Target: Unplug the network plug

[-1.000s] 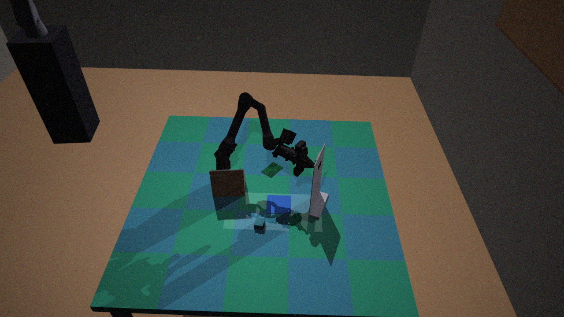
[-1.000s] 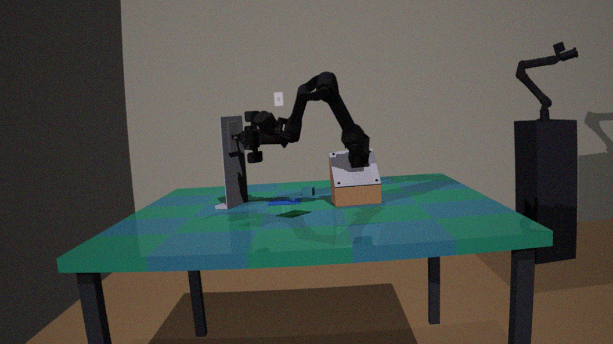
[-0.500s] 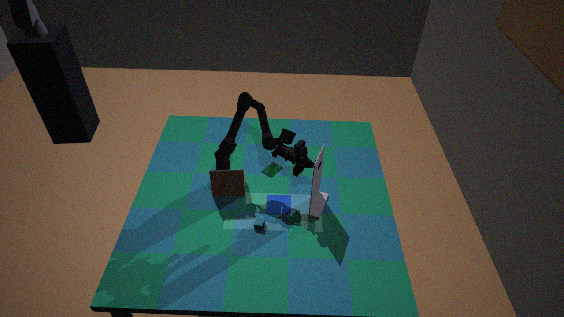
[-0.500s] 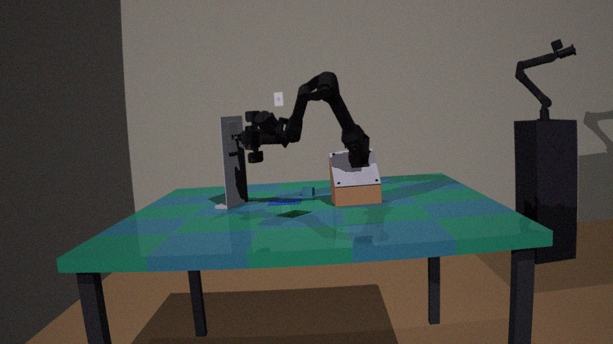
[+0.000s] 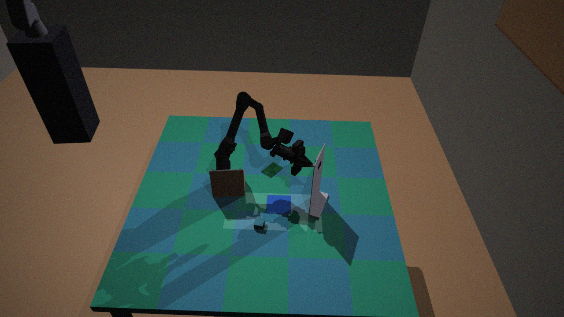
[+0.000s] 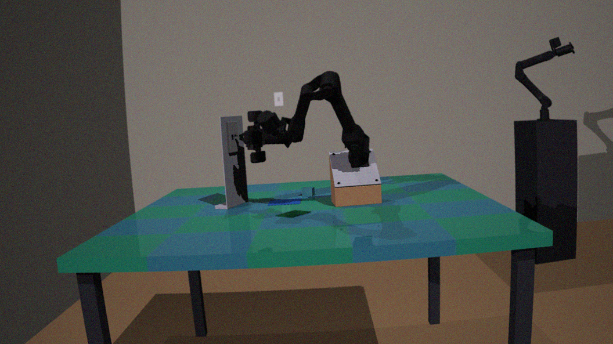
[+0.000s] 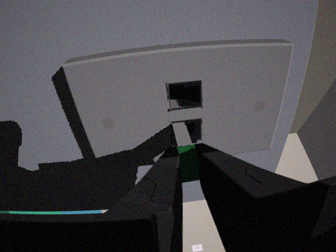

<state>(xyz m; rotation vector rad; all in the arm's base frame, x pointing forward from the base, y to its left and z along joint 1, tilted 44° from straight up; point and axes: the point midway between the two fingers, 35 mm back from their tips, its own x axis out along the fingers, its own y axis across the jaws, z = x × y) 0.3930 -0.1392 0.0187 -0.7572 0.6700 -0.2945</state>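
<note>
The blue square is 150 mm behind my gripper tip and 250 mm below it. From my gripper tip the other things lie so: green plug right at my gripper tip; then small dark block 250 mm behind, 130 mm to the right, 240 mm below; then grey upright panel 40 mm ahead, 10 mm to the right, 100 mm below.
</note>
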